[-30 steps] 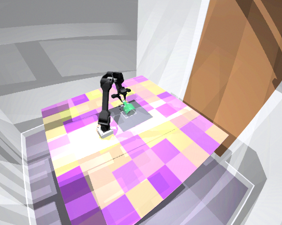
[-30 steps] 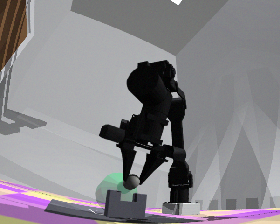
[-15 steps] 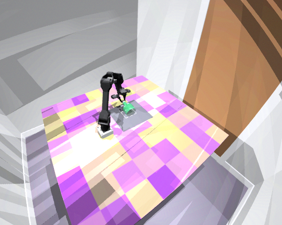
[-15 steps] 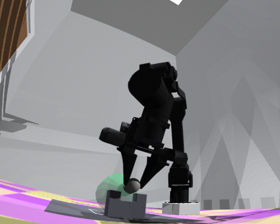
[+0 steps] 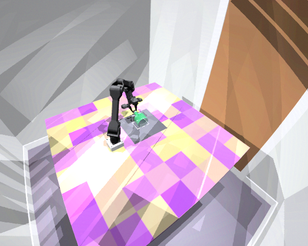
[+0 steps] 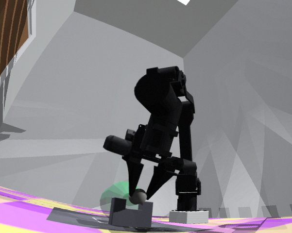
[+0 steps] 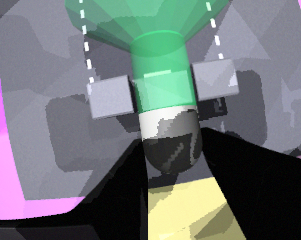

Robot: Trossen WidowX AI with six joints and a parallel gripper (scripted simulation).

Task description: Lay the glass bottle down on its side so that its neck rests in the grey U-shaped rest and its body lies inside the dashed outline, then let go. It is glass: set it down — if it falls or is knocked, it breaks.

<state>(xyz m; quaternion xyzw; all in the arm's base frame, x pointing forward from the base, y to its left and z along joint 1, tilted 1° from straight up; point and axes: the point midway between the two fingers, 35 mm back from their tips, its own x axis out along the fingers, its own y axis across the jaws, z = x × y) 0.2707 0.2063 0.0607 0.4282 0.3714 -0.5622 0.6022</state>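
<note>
The green glass bottle lies 5 cm to the right of my gripper tip. The rest, counted from my gripper tip: dark grey mat 11 cm to the right, 6 cm below.
</note>
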